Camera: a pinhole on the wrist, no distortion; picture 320 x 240 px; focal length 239.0 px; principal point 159.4 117.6 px. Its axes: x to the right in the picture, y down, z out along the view. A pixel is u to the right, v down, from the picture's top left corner.
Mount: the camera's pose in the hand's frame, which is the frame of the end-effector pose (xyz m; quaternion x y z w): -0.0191 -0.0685 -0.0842 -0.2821 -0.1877 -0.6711 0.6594
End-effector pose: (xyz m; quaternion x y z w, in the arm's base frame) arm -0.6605 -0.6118 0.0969 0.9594 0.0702 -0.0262 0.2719
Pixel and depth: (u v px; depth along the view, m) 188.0 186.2 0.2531
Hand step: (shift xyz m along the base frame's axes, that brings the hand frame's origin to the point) 0.0937 -0.1049 -0.0788
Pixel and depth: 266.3 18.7 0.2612
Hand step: -0.0886 -0.1258 -0.1599
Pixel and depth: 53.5 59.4 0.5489
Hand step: -0.0178 -0.5139 0.0797
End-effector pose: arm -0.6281 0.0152 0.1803 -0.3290 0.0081 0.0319 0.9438
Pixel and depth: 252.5 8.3 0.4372
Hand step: -0.1623 0.2950 0.2540
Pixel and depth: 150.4 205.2 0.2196
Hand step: 0.0840 0.1033 0.0082
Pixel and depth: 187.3 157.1 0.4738
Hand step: 0.1084 0.3371 0.1240
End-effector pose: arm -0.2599 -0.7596 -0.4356 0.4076 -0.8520 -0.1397 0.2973
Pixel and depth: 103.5 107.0 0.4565
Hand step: -0.3186 0.1745 -0.0078
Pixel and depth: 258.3 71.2 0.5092
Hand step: -0.3143 0.0897 -0.3280
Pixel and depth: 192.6 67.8 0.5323
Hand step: -0.3412 0.1764 -0.2225
